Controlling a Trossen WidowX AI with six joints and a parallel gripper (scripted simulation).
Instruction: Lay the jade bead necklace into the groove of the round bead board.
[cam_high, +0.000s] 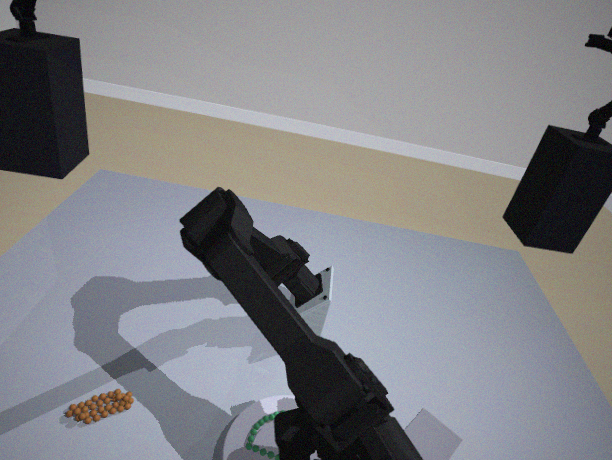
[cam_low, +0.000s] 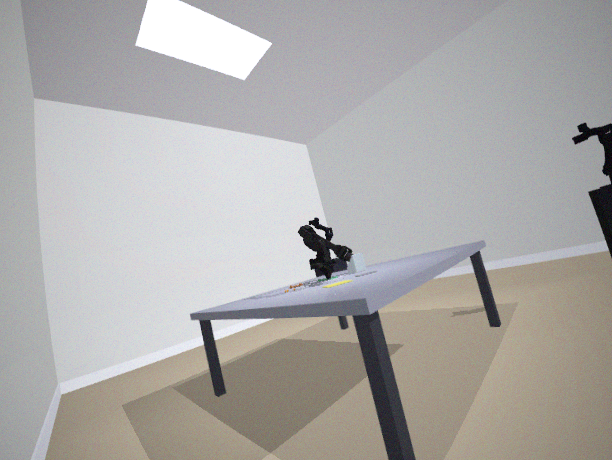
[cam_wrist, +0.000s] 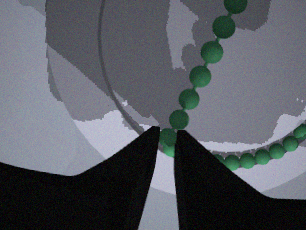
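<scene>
Now: the round bead board 30 mm behind my gripper tip, 50 mm to the right of it and 10 mm below it. The rest, counted from my gripper tip: yellow strip 160 mm ahead, 170 mm to the left, 10 mm below; flat grey square 80 mm behind, 180 mm to the left, 10 mm below.
</scene>
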